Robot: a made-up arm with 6 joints.
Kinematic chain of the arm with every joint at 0, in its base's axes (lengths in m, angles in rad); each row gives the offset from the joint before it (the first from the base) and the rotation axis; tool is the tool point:
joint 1: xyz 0 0 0.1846 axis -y
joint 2: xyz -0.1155 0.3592 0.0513 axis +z
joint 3: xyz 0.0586 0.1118 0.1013 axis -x
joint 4: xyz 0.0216 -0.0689 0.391 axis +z
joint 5: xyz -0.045 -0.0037 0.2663 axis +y
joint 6: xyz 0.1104 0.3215 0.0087 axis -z
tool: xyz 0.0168 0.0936 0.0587
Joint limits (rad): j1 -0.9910..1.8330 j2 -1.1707..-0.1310 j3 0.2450..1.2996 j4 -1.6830..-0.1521 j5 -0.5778..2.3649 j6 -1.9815..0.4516
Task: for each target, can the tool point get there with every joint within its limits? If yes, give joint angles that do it. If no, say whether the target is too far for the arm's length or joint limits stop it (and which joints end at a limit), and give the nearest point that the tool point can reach.
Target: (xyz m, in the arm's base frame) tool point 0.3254 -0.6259 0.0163
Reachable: no: joint limits stop it (at a limit: joint 1, joint 2, joint 3, joint 4, joint 6) | nearest point 0.6527 -0.0149 0.3389 | short by 0.765 m
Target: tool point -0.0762 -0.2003 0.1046
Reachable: no: joint limits stop it (at a limit: joint 1, joint 2, joint 3, joint 4, joint 6) | nearest point -0.6720 -0.0281 0.1937 | short by 0.627 m
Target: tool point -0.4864 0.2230 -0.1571
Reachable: no: joint limits stop it (at a limit: joint 1, joint 2, joint 3, joint 4, joint 6) | nearest point -0.7166 -0.0468 0.1108 | short by 0.444 m
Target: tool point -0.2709 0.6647 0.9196
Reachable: yes | joints 1.3224 -0.9562 0.8471 -0.3331 0.5457 -1.6776
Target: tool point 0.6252 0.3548 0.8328
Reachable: yes | joints -0.0140 -1.0354 0.4817 -0.6362 0.3820 -0.3737
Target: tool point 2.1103 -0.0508 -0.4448
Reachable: no: too far | nearest point 0.9910 0.2098 -0.0362 | short by 1.220 m
